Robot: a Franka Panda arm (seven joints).
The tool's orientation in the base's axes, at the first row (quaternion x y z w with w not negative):
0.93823 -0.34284 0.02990 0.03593
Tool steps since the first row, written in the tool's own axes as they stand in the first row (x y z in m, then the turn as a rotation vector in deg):
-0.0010 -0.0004 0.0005 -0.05 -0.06 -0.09
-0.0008 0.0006 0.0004 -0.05 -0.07 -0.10
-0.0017 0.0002 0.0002 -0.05 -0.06 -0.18
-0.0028 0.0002 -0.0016 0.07 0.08 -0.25
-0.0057 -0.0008 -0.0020 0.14 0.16 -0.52
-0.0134 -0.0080 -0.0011 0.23 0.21 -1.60
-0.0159 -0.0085 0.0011 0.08 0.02 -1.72
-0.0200 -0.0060 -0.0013 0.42 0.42 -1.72
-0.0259 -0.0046 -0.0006 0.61 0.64 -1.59
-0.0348 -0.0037 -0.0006 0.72 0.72 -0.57
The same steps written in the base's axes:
-0.0005 0.0009 -0.0006 0.00 0.09 0.08
-0.0010 0.0000 -0.0004 0.00 0.09 0.09
-0.0014 0.0009 -0.0003 -0.01 0.09 0.17
-0.0023 0.0018 0.0014 -0.01 -0.08 0.26
-0.0039 0.0044 0.0015 -0.01 -0.17 0.54
-0.0051 0.0148 -0.0004 -0.01 -0.17 1.62
-0.0066 0.0166 -0.0028 -0.01 0.08 1.72
-0.0114 0.0175 -0.0006 0.00 -0.44 1.77
-0.0168 0.0202 -0.0017 0.00 -0.74 1.66
-0.0242 0.0252 -0.0024 0.07 -0.96 0.66

